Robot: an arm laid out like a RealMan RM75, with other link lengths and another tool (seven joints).
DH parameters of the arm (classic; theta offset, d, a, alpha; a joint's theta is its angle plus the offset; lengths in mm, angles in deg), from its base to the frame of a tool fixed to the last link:
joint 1: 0 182.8 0 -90
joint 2: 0 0 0 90
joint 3: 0 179.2 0 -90
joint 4: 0 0 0 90
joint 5: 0 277.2 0 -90
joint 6: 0 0 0 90
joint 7: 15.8 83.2 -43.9 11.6
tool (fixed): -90 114 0 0
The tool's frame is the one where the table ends.
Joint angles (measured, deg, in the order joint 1, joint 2, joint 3, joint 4, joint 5, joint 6, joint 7), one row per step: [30.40, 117.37, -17.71, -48.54, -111.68, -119.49, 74.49]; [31.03, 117.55, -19.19, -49.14, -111.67, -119.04, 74.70]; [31.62, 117.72, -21.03, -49.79, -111.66, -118.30, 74.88]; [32.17, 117.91, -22.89, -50.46, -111.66, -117.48, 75.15]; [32.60, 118.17, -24.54, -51.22, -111.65, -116.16, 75.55]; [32.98, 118.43, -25.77, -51.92, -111.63, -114.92, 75.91]
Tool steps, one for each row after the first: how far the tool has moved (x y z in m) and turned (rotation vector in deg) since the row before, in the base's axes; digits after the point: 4 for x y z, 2 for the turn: [-0.0072, 0.0036, -0.0039, -0.71, -1.01, 1.01]; [-0.0075, 0.0042, -0.0049, -0.71, -1.30, 0.99]; [-0.0073, 0.0041, -0.0052, -0.70, -1.31, 0.87]; [-0.0058, 0.0052, -0.0044, -0.22, -1.29, 0.29]; [-0.0048, 0.0047, -0.0031, 0.07, -1.02, 0.14]
